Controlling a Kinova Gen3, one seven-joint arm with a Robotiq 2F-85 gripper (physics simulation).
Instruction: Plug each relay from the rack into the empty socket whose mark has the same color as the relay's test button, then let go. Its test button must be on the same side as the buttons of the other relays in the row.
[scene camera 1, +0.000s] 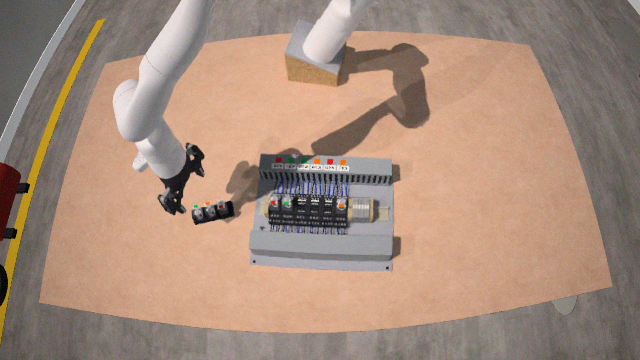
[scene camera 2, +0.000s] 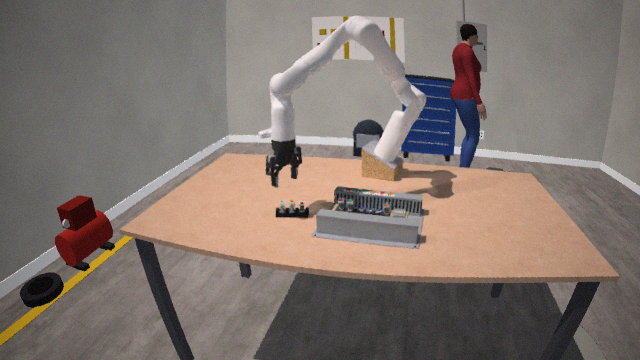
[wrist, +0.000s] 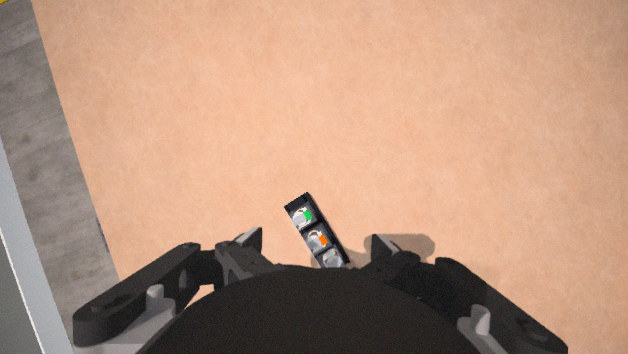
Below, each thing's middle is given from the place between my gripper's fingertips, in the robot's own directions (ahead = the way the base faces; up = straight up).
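Grey panel (scene camera 1: 382, 195): 280 mm to the left of my hand, 110 mm below it, 40 mm ahead of it.
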